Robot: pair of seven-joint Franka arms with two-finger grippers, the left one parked.
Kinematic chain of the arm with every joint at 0, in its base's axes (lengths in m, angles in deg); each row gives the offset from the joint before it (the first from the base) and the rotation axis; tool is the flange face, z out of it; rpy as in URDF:
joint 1: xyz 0 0 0.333 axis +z
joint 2: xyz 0 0 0 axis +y
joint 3: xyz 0 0 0.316 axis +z
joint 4: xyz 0.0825 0 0 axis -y
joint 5: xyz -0.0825 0 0.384 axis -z
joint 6: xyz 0 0 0 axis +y
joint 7: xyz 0.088 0 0 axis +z
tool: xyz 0 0 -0.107 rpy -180 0 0
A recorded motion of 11 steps. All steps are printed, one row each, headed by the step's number.
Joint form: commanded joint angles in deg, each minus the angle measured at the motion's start. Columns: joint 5, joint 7, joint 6, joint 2, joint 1, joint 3, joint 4.
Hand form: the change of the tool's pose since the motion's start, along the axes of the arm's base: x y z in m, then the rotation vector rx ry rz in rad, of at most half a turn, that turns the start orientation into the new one. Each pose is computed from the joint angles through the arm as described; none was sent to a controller.
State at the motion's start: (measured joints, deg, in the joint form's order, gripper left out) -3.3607 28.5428 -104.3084 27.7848 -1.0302 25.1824 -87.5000
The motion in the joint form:
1: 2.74 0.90 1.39 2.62 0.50 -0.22 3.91
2: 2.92 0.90 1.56 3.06 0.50 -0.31 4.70
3: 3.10 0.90 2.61 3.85 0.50 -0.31 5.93
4: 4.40 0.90 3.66 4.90 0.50 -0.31 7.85
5: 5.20 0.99 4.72 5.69 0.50 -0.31 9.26
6: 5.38 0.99 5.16 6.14 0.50 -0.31 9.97
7: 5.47 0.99 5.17 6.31 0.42 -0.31 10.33
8: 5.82 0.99 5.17 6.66 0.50 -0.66 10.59
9: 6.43 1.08 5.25 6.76 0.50 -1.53 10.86
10: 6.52 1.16 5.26 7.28 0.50 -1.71 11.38
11: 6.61 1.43 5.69 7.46 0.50 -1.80 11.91
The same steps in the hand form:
1: 0.0141 -0.0021 -0.0012 -0.0214 -0.0166 0.0299
2: 0.0174 -0.0036 -0.0003 -0.0210 -0.0200 0.0273
3: 0.0205 -0.0050 -0.0009 -0.0222 -0.0104 0.0280
4: 0.0269 -0.0084 0.0006 -0.0361 -0.0150 0.0321
5: 0.0308 -0.0111 0.0011 -0.0456 -0.0125 0.0365
6: 0.0328 -0.0121 0.0010 -0.0466 -0.0101 0.0362
7: 0.0346 -0.0134 0.0018 -0.0460 -0.0133 0.0338
8: 0.0368 -0.0164 -0.0011 -0.0531 -0.0136 0.0310
9: 0.0407 -0.0253 -0.0024 -0.0696 -0.0186 0.0225
10: 0.0435 -0.0275 -0.0048 -0.0696 -0.0184 0.0198
11: 0.0449 -0.0291 -0.0035 -0.0704 -0.0180 0.0228

